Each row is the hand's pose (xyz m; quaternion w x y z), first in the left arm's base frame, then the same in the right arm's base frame.
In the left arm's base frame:
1: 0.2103 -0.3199 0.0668 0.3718 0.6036 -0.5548 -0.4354
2: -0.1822 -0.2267 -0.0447 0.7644 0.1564 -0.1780 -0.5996
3: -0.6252 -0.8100 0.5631 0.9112 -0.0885 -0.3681 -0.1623
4: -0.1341 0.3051 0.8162 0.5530 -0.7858 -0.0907 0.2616
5: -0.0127 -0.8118 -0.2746 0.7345 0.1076 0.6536 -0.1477
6: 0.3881 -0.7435 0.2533 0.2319 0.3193 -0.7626 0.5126
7: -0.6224 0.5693 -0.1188 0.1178 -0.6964 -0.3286 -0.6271
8: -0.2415 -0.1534 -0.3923 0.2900 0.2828 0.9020 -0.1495
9: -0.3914 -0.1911 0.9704 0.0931 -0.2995 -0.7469 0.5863
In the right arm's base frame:
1: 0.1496 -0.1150 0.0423 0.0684 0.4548 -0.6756 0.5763
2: 0.3587 -0.4174 -0.1578 0.3181 0.1656 -0.9333 0.0188
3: -0.3969 -0.9074 -0.4657 0.0782 -0.3246 -0.9345 0.1237
4: 0.0750 0.1328 -0.9596 0.2396 0.7925 0.4007 0.3925
5: 0.1101 -0.6428 0.4002 0.8728 -0.2572 -0.3427 -0.2336
6: -0.2971 -0.1355 0.2564 0.3708 0.2989 0.2218 -0.8509
7: 1.0144 -0.3885 -0.7919 0.4824 -0.1527 0.5952 0.6242
8: 0.6709 -0.5246 -0.0137 0.9583 0.0125 0.1146 -0.2615
9: -0.3232 -0.2875 -0.9282 0.7250 0.5511 0.1288 -0.3925

